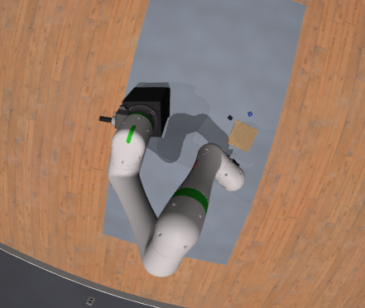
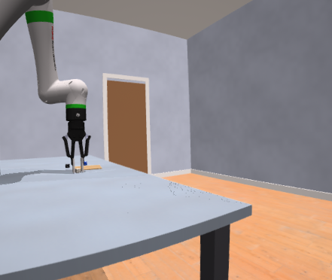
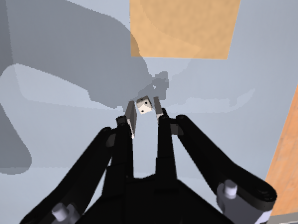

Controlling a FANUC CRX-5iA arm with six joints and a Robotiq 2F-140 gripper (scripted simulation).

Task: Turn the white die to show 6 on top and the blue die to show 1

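Right now the white die is 1 cm to the left of my hand and 3 cm below it. The rest, counted from my hand: blue die: 9 cm ahead, 26 cm to the left, 3 cm below; black die: 1 cm behind, 22 cm to the left, 3 cm below; tan mat: 8 cm ahead, 13 cm to the left, 3 cm below.
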